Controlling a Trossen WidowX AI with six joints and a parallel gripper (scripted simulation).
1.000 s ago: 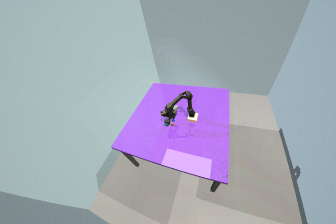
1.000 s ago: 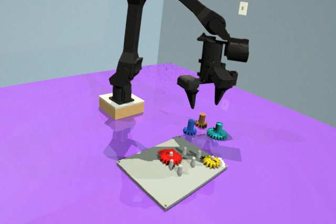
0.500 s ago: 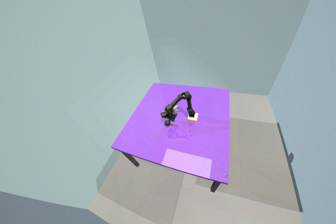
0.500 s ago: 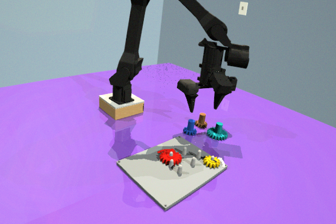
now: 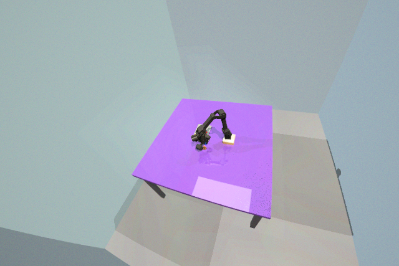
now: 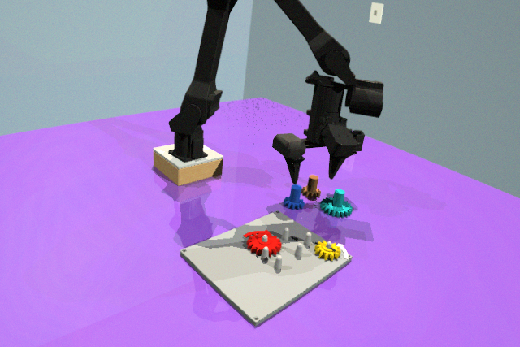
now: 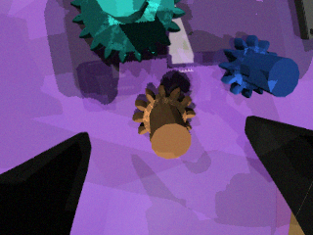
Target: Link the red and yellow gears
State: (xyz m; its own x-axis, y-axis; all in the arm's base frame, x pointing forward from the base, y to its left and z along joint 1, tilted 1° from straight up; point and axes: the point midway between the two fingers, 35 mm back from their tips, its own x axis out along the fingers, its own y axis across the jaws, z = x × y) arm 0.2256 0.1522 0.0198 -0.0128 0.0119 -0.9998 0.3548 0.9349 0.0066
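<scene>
My gripper tip is 220 mm to the left of the red gear, 70 mm short of it and 10 mm above it. Round my gripper tip: blue gear 70 mm to the right, 10 mm below, 10 mm ahead; then brown gear 10 mm below; then teal gear 70 mm ahead, 10 mm to the right, 10 mm below.
</scene>
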